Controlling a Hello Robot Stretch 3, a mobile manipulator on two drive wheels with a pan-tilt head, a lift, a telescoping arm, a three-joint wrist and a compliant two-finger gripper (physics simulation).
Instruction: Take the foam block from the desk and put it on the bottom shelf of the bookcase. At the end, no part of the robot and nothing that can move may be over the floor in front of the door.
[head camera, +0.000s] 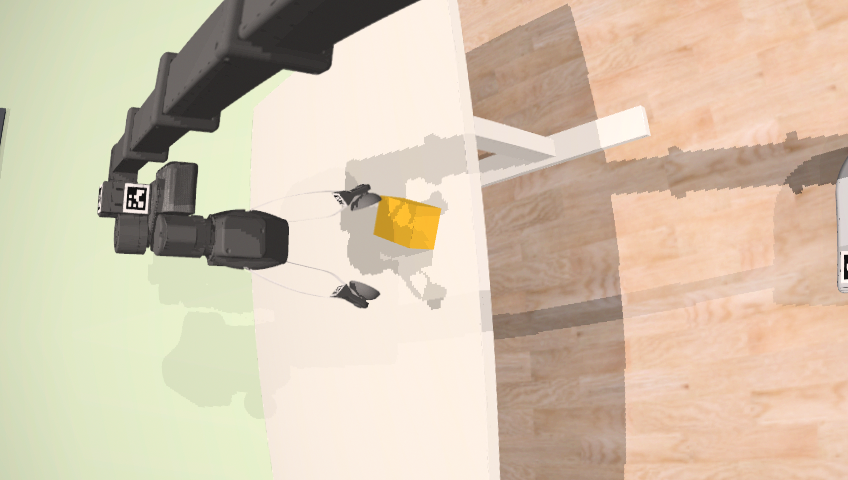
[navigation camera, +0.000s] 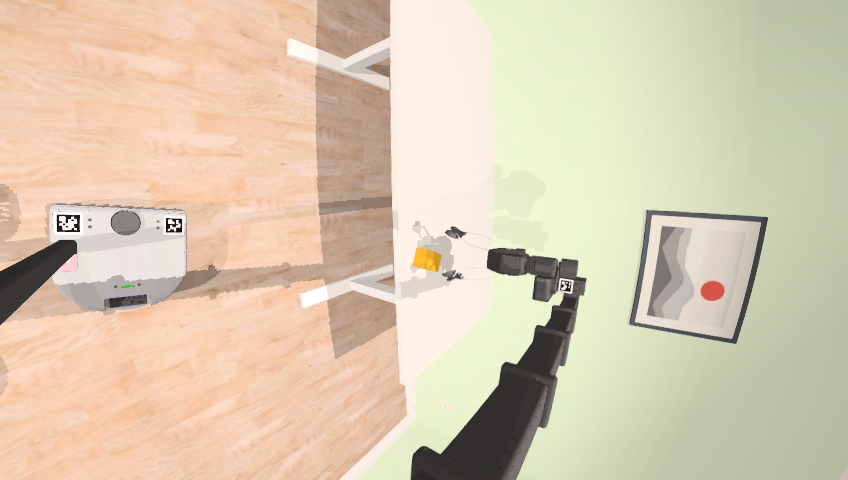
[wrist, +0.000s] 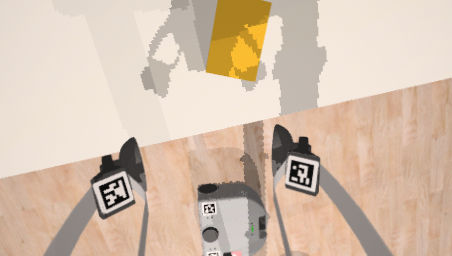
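Observation:
My gripper (head camera: 377, 246) is there for me to see, and I can see the gripper (navigation camera: 444, 252) and (wrist: 208, 149) as well. There's a yellow foam block (head camera: 412, 224), and a white desk (head camera: 410, 380), (navigation camera: 441, 69), (wrist: 84, 84). And I see a framed picture (navigation camera: 697, 270).

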